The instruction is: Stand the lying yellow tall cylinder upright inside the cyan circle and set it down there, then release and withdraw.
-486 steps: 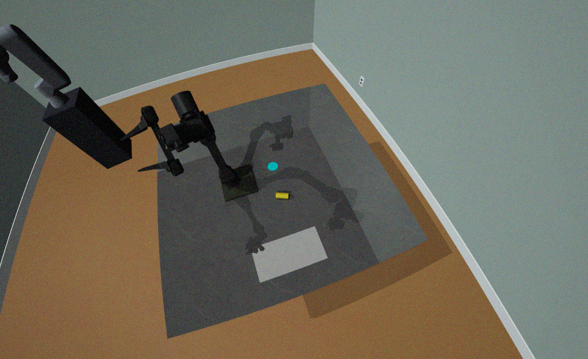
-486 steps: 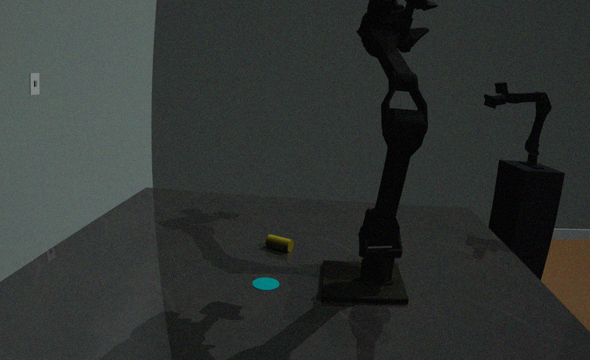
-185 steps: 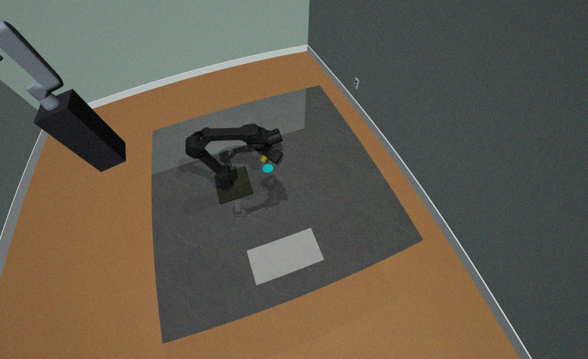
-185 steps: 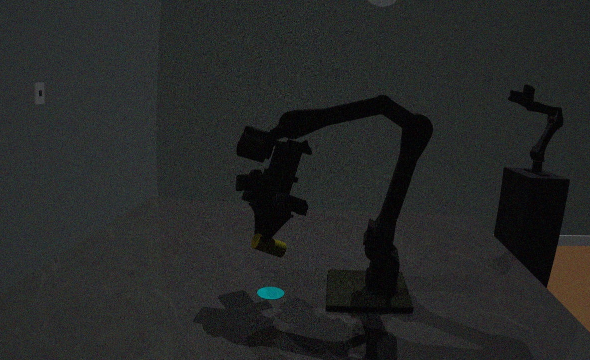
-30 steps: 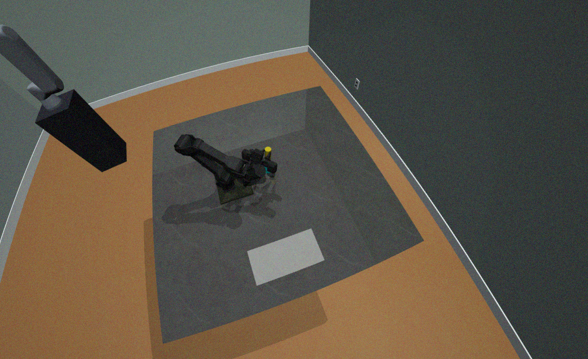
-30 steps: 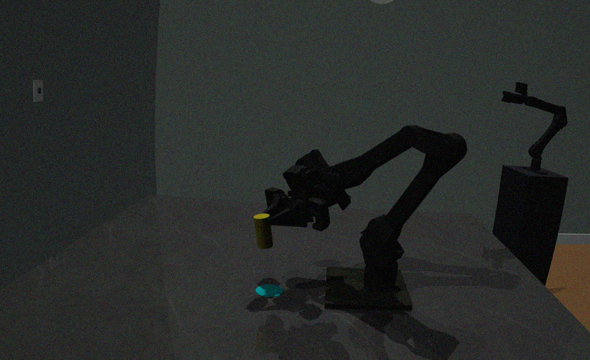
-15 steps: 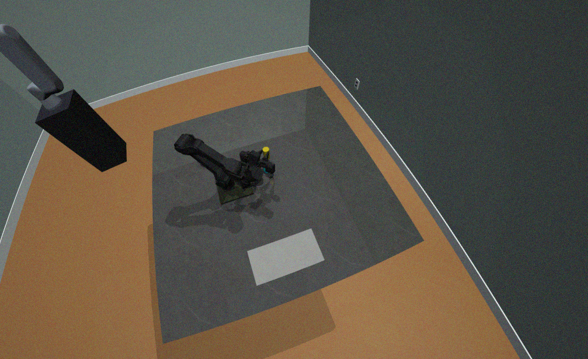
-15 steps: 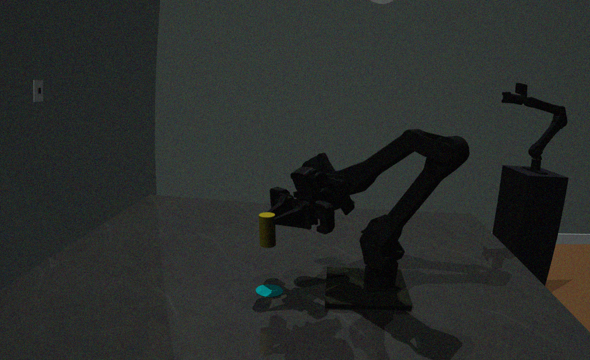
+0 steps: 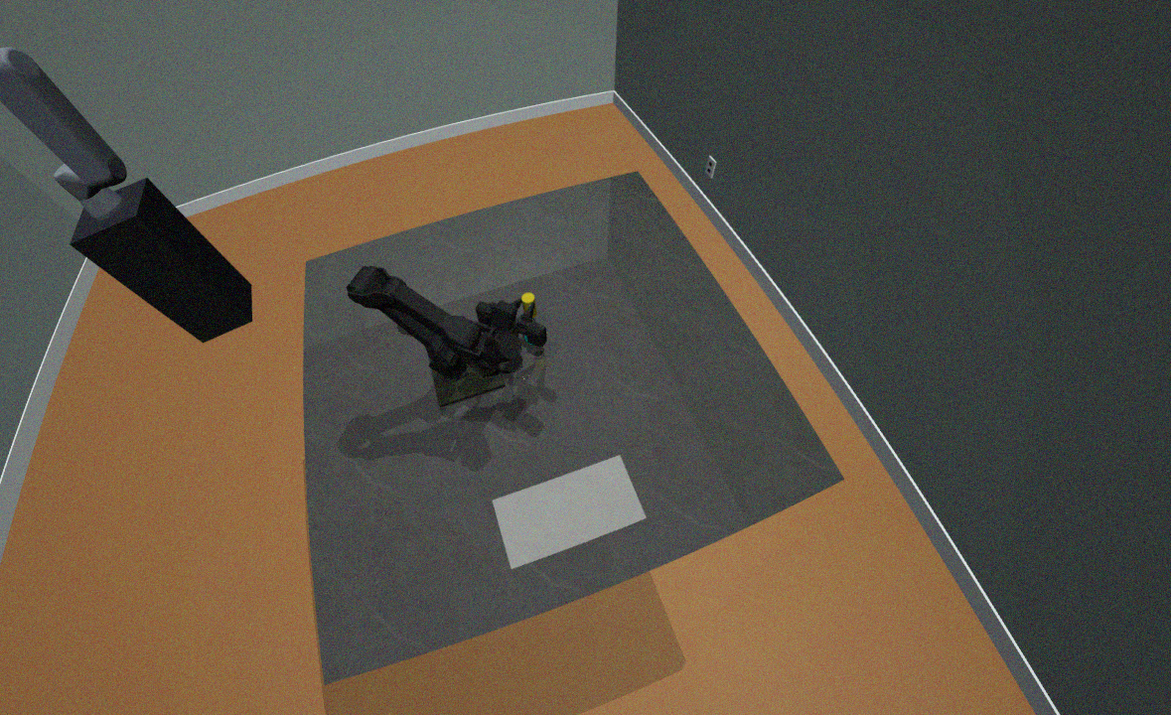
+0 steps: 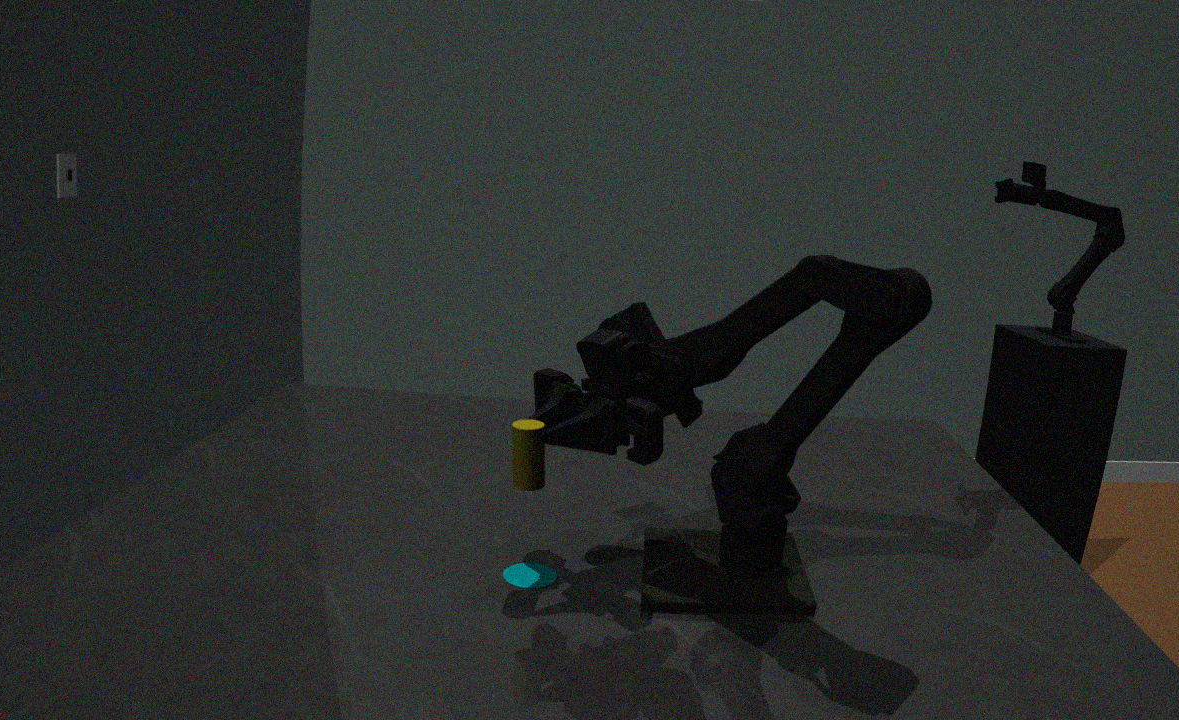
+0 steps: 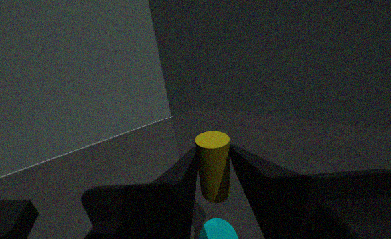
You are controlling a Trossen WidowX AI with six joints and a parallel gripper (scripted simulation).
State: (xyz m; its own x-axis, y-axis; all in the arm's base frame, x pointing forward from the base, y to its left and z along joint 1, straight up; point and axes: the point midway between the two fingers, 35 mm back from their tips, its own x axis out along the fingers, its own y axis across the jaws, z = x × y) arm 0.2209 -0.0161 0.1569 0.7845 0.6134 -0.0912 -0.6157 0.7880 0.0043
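Right now my gripper tip is 160 mm above the cyan circle. The rest, counted from my gripper tip: yellow cylinder: 20 mm below.
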